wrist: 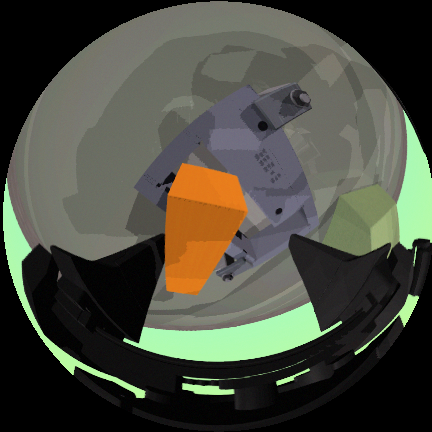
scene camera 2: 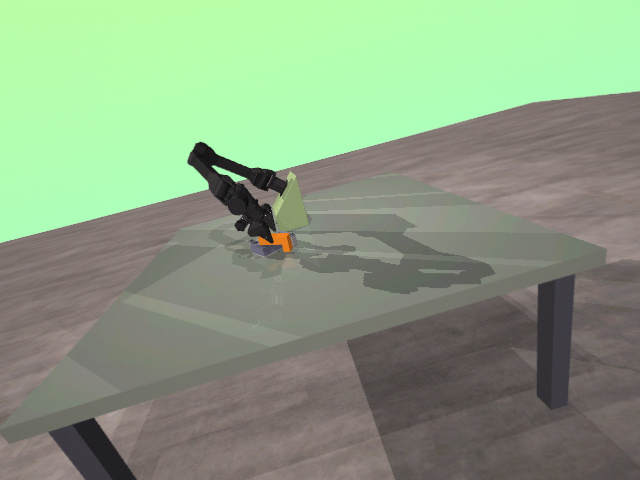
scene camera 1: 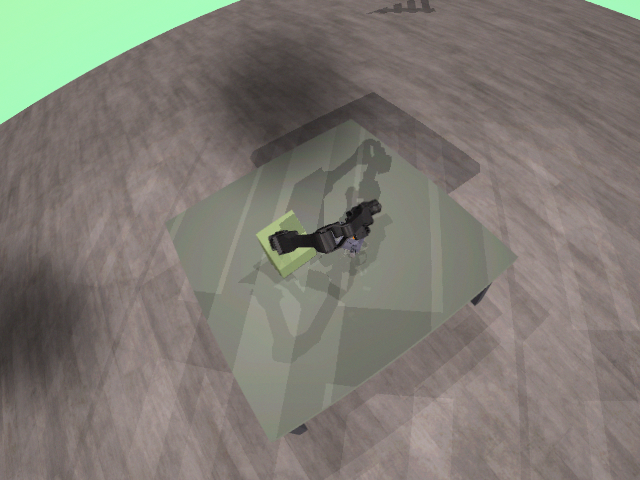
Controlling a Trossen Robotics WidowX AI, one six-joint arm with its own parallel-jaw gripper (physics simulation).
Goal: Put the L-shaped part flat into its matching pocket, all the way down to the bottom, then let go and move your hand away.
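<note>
The orange L-shaped part sits over the purple-grey pocket block. It stands proud of the block. In scene camera 2 one leg points down at the block's near side, so the part does not look flat in the pocket. Its contact with the pocket is hidden. My gripper is open around the part; in the wrist view the part is close to the left finger, with a wide gap to the right finger. Part of the pocket's opening shows beyond the part.
A light green wedge-shaped block stands by the arm's base, beside the pocket block. A post with a round knob rises at the pocket block's far corner. All stand on the grey-green table.
</note>
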